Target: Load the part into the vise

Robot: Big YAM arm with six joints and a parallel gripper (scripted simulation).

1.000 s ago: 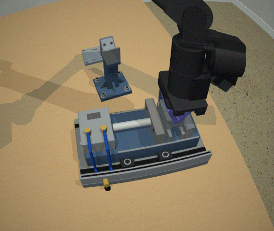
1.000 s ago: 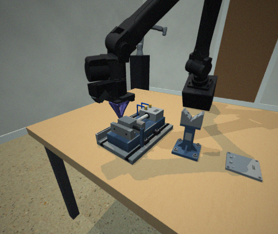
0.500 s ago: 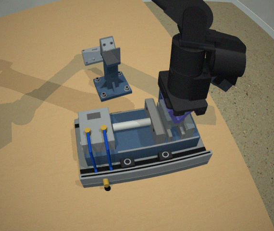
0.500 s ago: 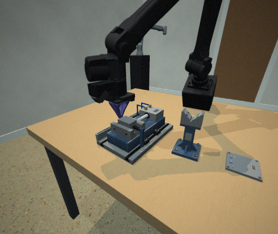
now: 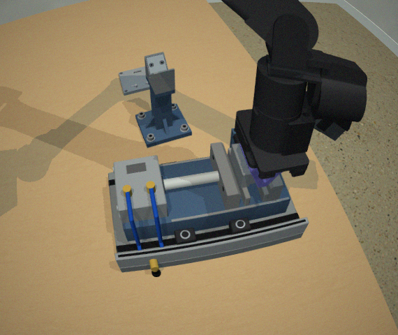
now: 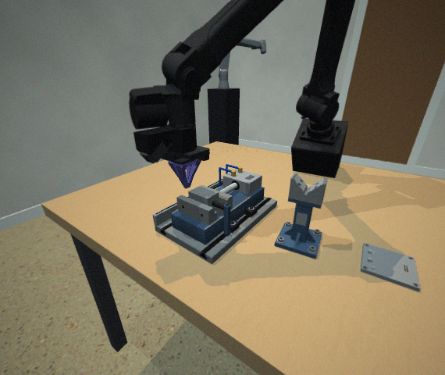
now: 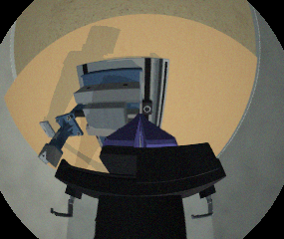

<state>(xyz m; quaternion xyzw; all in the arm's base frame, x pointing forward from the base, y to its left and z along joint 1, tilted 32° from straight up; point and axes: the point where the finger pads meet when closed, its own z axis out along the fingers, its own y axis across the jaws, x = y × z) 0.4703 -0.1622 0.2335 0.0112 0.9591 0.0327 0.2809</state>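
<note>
Now: hand 50 mm to the right of the grey part and 30 mm above it. The rest, counted from my hand: fixed jaw: 30 mm ahead, 50 mm to the left, 40 mm below; black work stop: 100 mm to the left, 30 mm below; moving jaw: 40 mm behind, 50 mm to the left, 40 mm below.
</note>
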